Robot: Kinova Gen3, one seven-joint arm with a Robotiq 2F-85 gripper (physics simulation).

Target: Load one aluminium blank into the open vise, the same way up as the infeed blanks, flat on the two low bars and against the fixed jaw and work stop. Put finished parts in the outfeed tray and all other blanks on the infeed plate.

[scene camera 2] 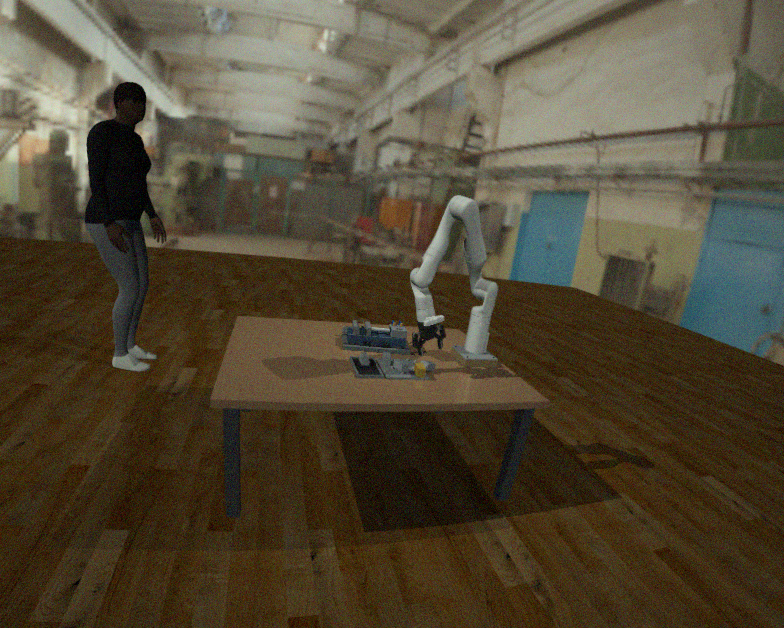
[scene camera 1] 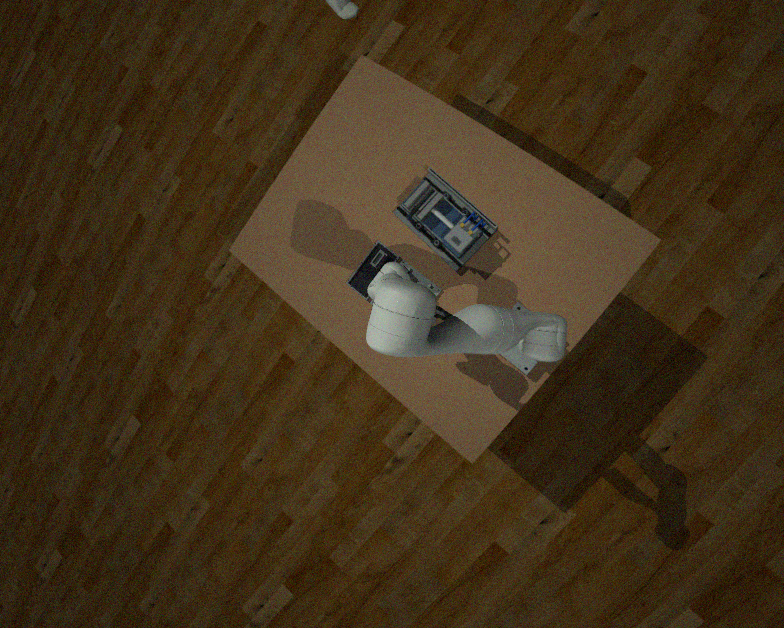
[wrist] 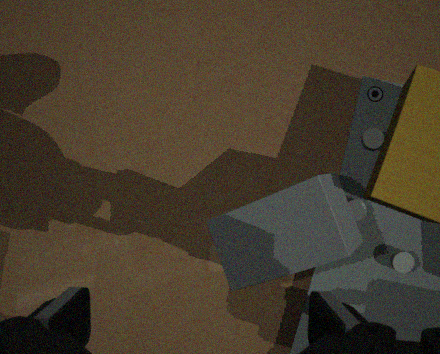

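Where they show: gripper, fingertip midpoint: (scene camera 2: 431, 352) (scene camera 1: 435, 312) (wrist: 199, 315); arm's base, origin of the base link: (scene camera 2: 473, 350).
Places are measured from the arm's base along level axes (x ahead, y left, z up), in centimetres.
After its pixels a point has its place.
Note:
My gripper (scene camera 2: 429, 348) @(y 8.4, x 28.1, z 2.9 cm) (wrist: 199, 315) @(y 8.4, x 28.1, z 2.9 cm) is open and empty above the table, beside the infeed plate (scene camera 2: 396, 375) @(y 16.1, x 46.3, z -3.3 cm) (wrist: 352, 150) @(y 15.9, x 33.5, z -3.3 cm). A grey metal blank (wrist: 295, 227) @(y 12.0, x 31.2, z 0.1 cm) sits at the plate's edge, projecting past it; it is ahead of the fingertips, right of centre in the wrist view. Whether it is tilted is unclear. A yellow blank (scene camera 2: 420, 369) @(y 18.7, x 37.8, z 0.0 cm) (wrist: 410, 160) @(y 15.2, x 35.7, z 0.3 cm) stands beyond it. The outfeed tray (scene camera 1: 363, 277) @(y 10.4, x 57.1, z -3.5 cm) (scene camera 2: 357, 373) @(y 13.8, x 61.4, z -2.8 cm) is dark and holds a grey part (scene camera 1: 378, 257) @(y 1.7, x 54.9, z -1.3 cm) (scene camera 2: 364, 358) @(y 4.6, x 55.5, z -0.7 cm) with a dark slot on top. The vise (scene camera 1: 451, 222) @(y -18.4, x 37.2, z 4.3 cm) (scene camera 2: 376, 338) @(y -13.6, x 43.5, z 1.2 cm) stands behind; its jaw gap is too small to read.
Low pins (wrist: 373, 138) @(y 16.5, x 34.4, z -2.5 cm) (wrist: 403, 262) @(y 10.7, x 36.3, z -2.5 cm) stand on the infeed plate. The arm (scene camera 1: 471, 330) @(y 5.6, x 14.9, z 53.4 cm) (scene camera 2: 428, 264) @(y 10.1, x 36.8, z 39.1 cm) covers much of that plate from above. The tray and plate lie side by side on the wooden table (scene camera 1: 366, 117) @(y -41.1, x 85.6, z -4.1 cm) (scene camera 2: 281, 385) @(y 19.1, x 90.4, z -4.1 cm). A person (scene camera 2: 121, 170) stands beyond the table.

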